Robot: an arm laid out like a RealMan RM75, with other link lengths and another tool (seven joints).
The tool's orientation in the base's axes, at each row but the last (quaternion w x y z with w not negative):
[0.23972, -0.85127, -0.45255, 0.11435]
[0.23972, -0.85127, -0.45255, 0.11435]
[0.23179, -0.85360, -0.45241, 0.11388]
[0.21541, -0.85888, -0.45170, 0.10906]
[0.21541, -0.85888, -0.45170, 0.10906]
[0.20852, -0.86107, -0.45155, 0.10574]
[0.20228, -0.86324, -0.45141, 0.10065]
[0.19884, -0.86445, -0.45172, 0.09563]
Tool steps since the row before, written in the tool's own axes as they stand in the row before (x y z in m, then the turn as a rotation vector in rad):
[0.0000, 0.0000, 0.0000, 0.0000, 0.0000, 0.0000]
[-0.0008, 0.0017, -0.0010, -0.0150, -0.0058, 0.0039]
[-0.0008, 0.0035, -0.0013, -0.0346, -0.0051, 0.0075]
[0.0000, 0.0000, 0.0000, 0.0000, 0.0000, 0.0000]
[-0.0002, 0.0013, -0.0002, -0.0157, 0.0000, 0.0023]
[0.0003, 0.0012, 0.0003, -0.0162, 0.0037, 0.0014]
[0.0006, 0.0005, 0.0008, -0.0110, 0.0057, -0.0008]
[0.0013, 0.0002, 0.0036, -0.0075, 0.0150, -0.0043]
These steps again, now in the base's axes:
[0.0000, 0.0000, 0.0000, 0.0000, 0.0000, 0.0000]
[0.0012, -0.0018, 0.0000, -0.0142, -0.0084, -0.0007]
[0.0026, -0.0027, -0.0006, -0.0262, -0.0239, -0.0045]
[0.0000, 0.0000, 0.0000, 0.0000, 0.0000, 0.0000]
[0.0009, -0.0009, -0.0004, -0.0098, -0.0123, -0.0021]
[0.0009, -0.0003, -0.0008, -0.0070, -0.0148, -0.0030]
[0.0004, 0.0004, -0.0009, -0.0018, -0.0121, -0.0019]
[-0.0003, 0.0019, -0.0033, 0.0083, -0.0149, -0.0027]

